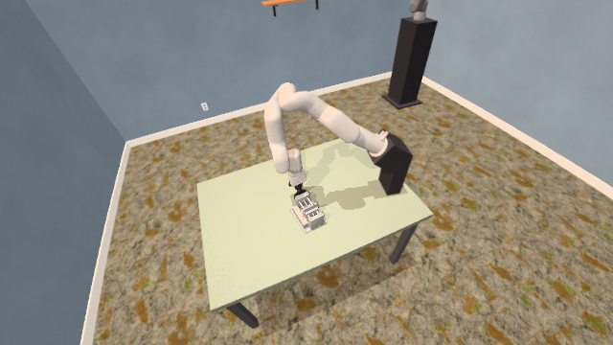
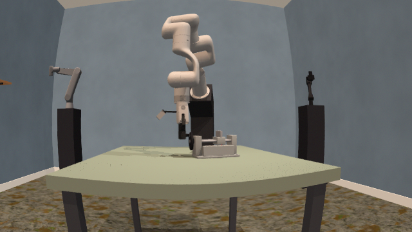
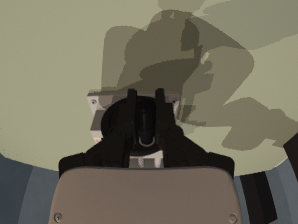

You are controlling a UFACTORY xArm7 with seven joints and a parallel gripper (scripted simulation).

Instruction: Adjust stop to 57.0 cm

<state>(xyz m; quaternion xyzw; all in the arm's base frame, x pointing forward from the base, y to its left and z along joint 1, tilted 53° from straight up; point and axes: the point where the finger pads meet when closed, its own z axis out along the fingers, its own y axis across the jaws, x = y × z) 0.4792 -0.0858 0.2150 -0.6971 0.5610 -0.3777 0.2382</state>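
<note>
My hand is 20 mm to the right of the black handwheel and 10 mm above it. The rest, counted from my hand: grey stop block 180 mm to the left, 10 mm below.
</note>
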